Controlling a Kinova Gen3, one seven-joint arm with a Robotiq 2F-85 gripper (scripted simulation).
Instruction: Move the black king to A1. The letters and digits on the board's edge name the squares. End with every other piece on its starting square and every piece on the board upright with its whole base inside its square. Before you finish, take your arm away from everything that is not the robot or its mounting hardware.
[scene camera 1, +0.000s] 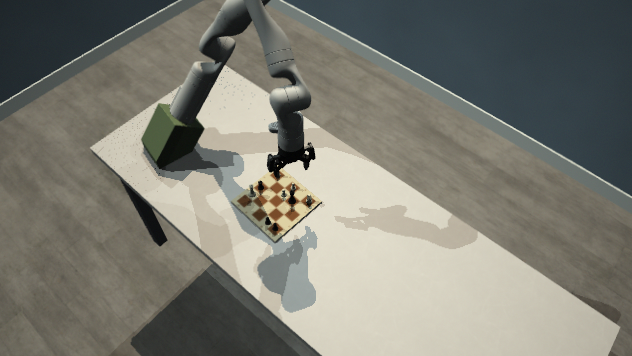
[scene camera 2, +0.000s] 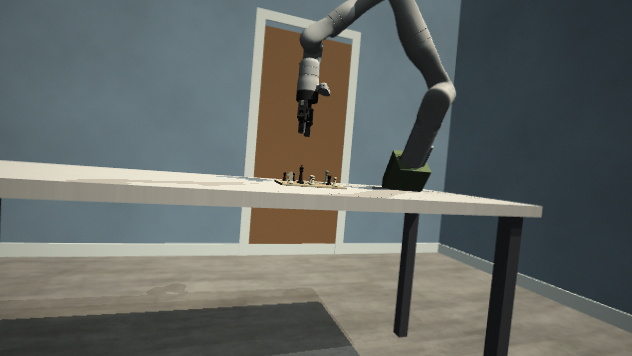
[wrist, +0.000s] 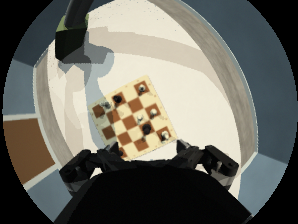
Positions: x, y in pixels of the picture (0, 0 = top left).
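The gripper: visible in scene camera 1 (291, 172), in scene camera 2, in the wrist view. On the gripper, same spot: (scene camera 2: 304, 127) and (wrist: 185, 142).
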